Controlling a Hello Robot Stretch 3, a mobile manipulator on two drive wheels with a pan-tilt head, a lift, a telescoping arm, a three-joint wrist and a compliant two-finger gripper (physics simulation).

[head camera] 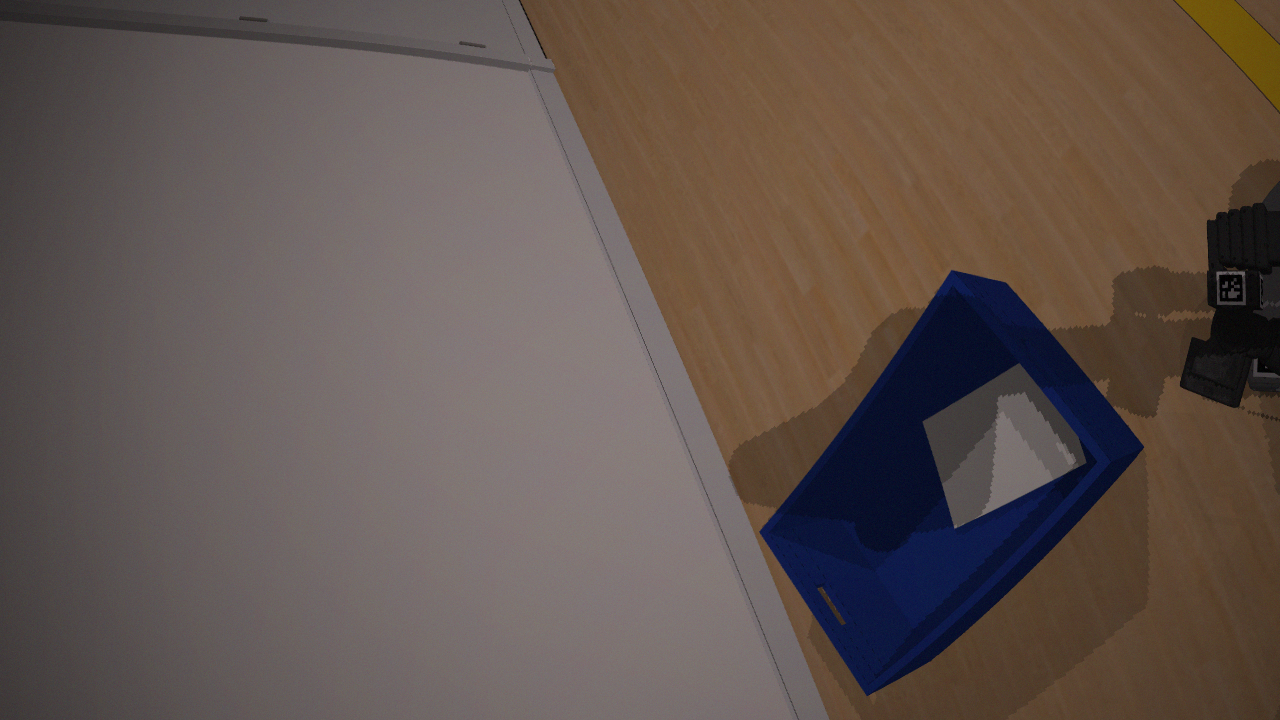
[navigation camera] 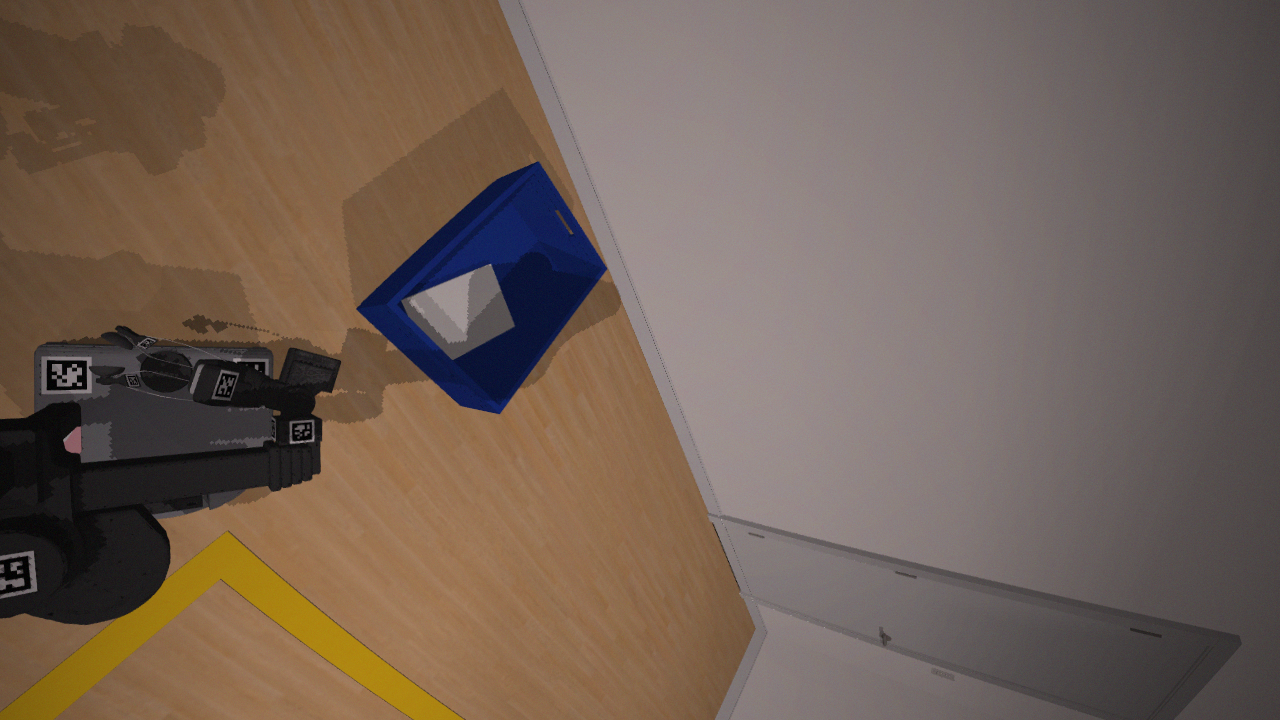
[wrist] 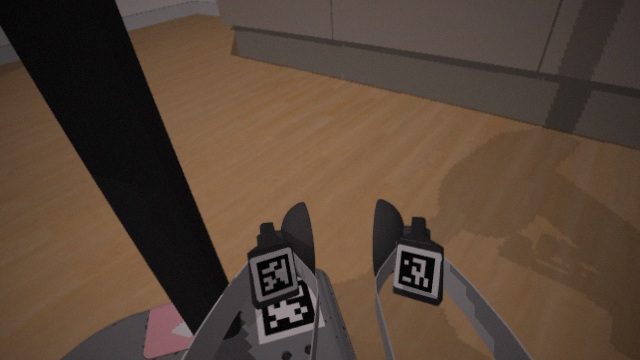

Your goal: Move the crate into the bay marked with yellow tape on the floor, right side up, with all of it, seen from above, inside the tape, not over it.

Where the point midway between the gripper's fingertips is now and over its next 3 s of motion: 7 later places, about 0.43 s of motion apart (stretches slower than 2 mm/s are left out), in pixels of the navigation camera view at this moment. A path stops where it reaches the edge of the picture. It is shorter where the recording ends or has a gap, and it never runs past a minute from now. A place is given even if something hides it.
My gripper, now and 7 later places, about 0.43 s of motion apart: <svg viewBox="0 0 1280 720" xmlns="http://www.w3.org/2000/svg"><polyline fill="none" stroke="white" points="97,351 131,345 246,371 268,400 264,401 264,397 269,398 274,401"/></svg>
